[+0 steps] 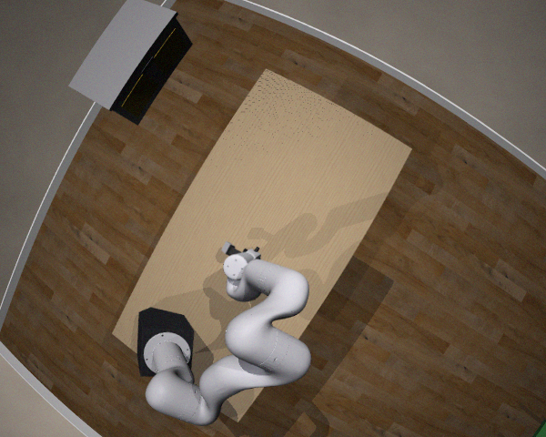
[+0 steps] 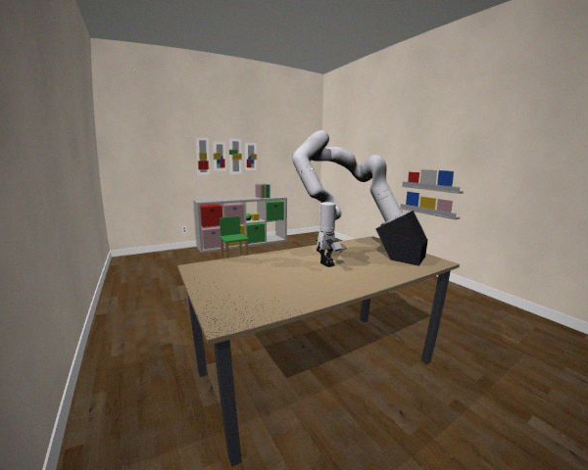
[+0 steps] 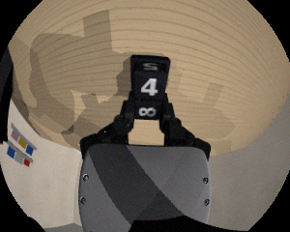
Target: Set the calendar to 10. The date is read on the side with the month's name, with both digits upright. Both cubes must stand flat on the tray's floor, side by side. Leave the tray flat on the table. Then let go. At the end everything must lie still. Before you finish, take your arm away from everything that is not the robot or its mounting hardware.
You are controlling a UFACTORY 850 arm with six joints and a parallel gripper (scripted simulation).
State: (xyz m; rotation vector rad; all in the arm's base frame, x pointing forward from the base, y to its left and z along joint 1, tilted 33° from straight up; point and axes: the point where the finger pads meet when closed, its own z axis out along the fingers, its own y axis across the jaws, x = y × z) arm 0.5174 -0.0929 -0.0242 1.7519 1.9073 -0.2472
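The tray lies 3 cm below my hand and 2 cm to the left of it.
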